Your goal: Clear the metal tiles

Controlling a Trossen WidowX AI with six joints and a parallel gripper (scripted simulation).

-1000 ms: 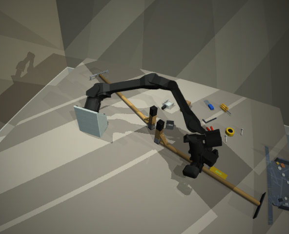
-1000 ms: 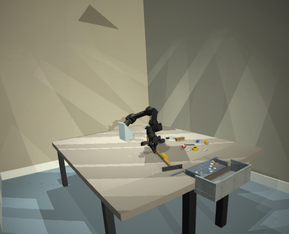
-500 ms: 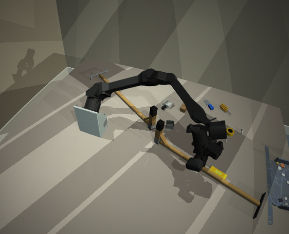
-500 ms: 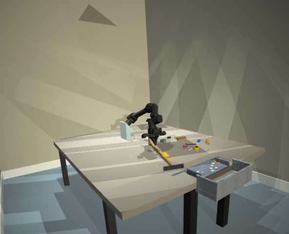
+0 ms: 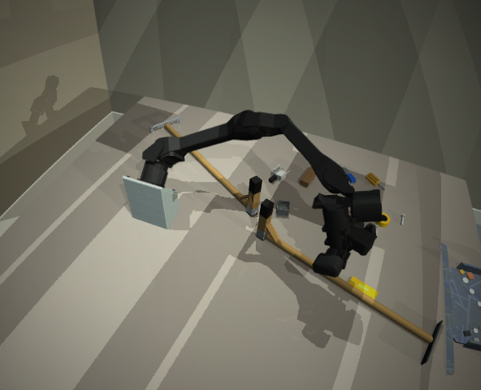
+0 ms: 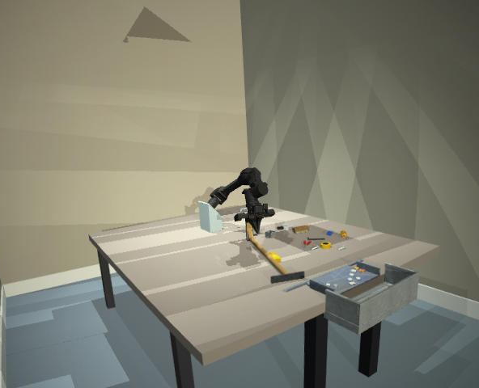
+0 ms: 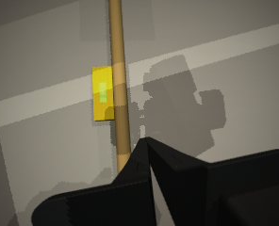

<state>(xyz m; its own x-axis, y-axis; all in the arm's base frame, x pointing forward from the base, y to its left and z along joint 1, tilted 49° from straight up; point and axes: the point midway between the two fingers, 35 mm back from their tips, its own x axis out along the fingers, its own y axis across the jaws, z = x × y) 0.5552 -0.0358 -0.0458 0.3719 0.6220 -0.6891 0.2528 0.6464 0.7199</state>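
Now: gripper tip 3 cm short of the long scraper, 2 cm to the right of it and 5 cm above it. From my gripper tip the other things lie so: yellow tape roll: 13 cm ahead, 32 cm to the left, 10 cm below; small grey box: 21 cm behind, 23 cm to the left, 10 cm below; yellow spirit level: 9 cm ahead, 3 cm to the left, 10 cm below.
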